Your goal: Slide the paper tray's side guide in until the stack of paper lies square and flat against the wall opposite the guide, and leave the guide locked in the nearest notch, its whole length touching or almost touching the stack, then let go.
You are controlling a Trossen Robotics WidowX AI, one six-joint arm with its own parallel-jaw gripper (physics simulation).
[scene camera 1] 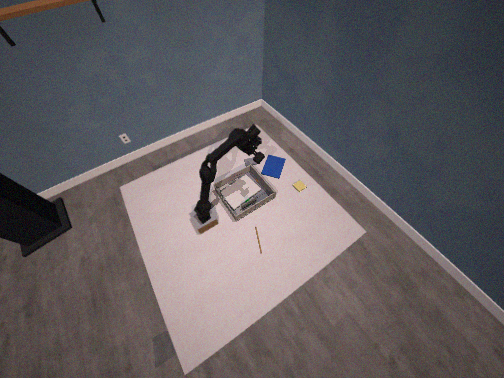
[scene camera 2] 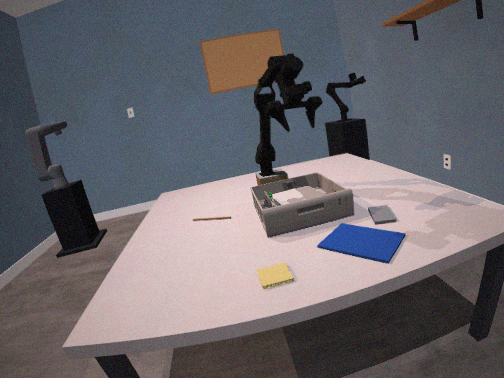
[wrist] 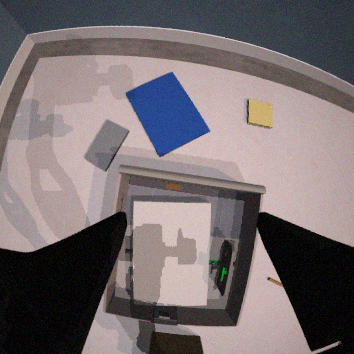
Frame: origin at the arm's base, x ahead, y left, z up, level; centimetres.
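Where they show: gripper, fingertip midpoint: (scene camera 2: 301,129) (wrist: 192,219); arm's base, origin of the base link: (scene camera 1: 204,217) (scene camera 2: 267,174).
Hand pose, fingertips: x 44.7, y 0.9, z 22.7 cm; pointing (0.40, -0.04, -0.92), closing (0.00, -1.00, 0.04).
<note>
Things, the pixels of their top centre, and the offset from my fingertips.
- grey paper tray, middle of its top: (wrist: 182,258) (scene camera 2: 295,186) (scene camera 1: 244,187) dx -11.1, dy -0.9, dz -21.4 cm
- white paper stack, middle of its top: (wrist: 170,257) (scene camera 2: 300,197) (scene camera 1: 240,190) dx -13.0, dy +1.5, dz -26.9 cm
- dark side guide, middle of its top: (wrist: 225,273) (scene camera 2: 269,193) (scene camera 1: 247,200) dx -15.5, dy -10.0, dz -22.9 cm
- blue booklet, middle of its top: (wrist: 165,109) (scene camera 2: 362,239) (scene camera 1: 273,165) dx +23.5, dy +3.3, dz -30.2 cm
- grey block, middle of its top: (wrist: 105,143) (scene camera 2: 381,212) dx +13.9, dy +18.8, dz -30.0 cm
- yellow pad, middle of its top: (scene camera 2: 274,273) (wrist: 260,112) (scene camera 1: 299,185) dx +24.3, dy -23.5, dz -29.9 cm
- pencil, middle of its top: (scene camera 2: 211,218) (scene camera 1: 258,239) dx -26.8, dy -32.9, dz -30.3 cm
The grey paper tray (scene camera 1: 256,208) (scene camera 2: 285,220) (wrist: 195,178) stands on the table. A white paper stack (scene camera 1: 250,185) (scene camera 2: 289,196) (wrist: 195,225) lies in it, its edges roughly parallel to the tray walls in the wrist view. The dark side guide (scene camera 1: 248,202) (wrist: 226,255) with green parts stands upright at the right in the wrist view, apart from the stack. A narrow strip shows between the stack and the opposite wall. Whether the guide sits in a notch is not visible. My gripper (scene camera 1: 256,150) (scene camera 2: 300,128) (wrist: 192,219) is open and empty, high above the tray.
A blue booklet (scene camera 1: 274,166) (scene camera 2: 362,242) (wrist: 167,114) and a grey block (scene camera 2: 382,214) (wrist: 106,145) lie beyond the tray. A yellow pad (scene camera 1: 299,186) (scene camera 2: 275,275) (wrist: 260,113) lies farther off. A pencil (scene camera 1: 258,240) (scene camera 2: 212,218) lies on the guide's side.
</note>
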